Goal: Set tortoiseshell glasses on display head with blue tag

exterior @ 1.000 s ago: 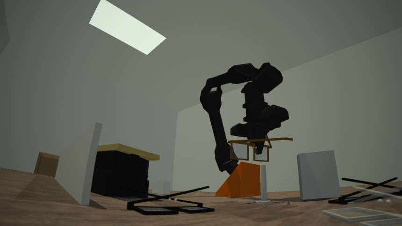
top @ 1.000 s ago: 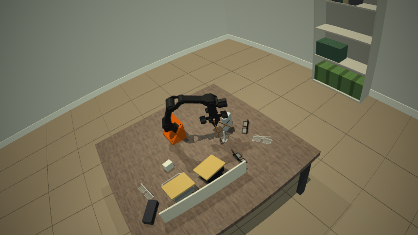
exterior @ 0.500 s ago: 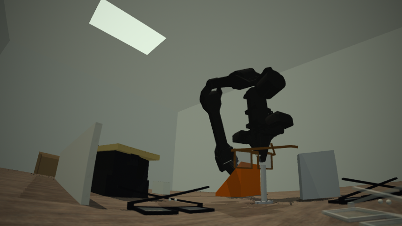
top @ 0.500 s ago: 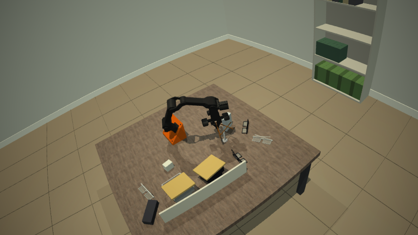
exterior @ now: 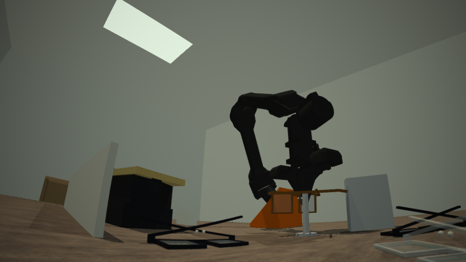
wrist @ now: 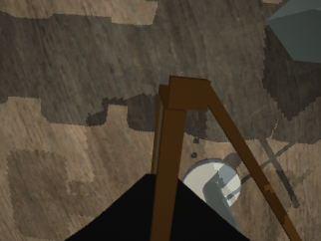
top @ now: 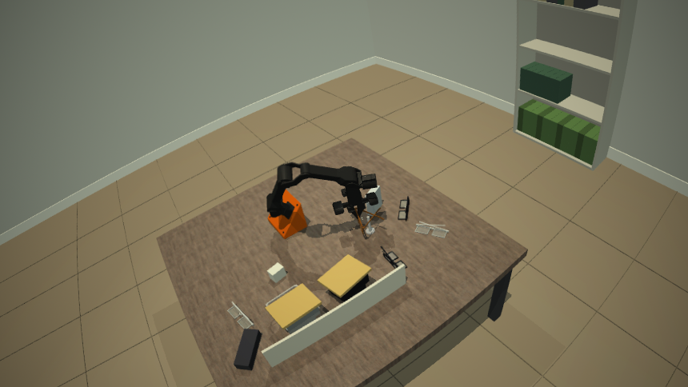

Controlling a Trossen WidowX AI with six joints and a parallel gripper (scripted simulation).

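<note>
Right now the post is 50 mm ahead of my gripper tip, 40 mm below it and 20 mm to the left of it. Round my gripper tip: white cube 420 mm to the right, 40 mm below, 10 mm behind; then black head 260 mm to the right, 230 mm ahead, 10 mm below; then grey block 130 mm to the left, 50 mm behind, 10 mm below.
</note>
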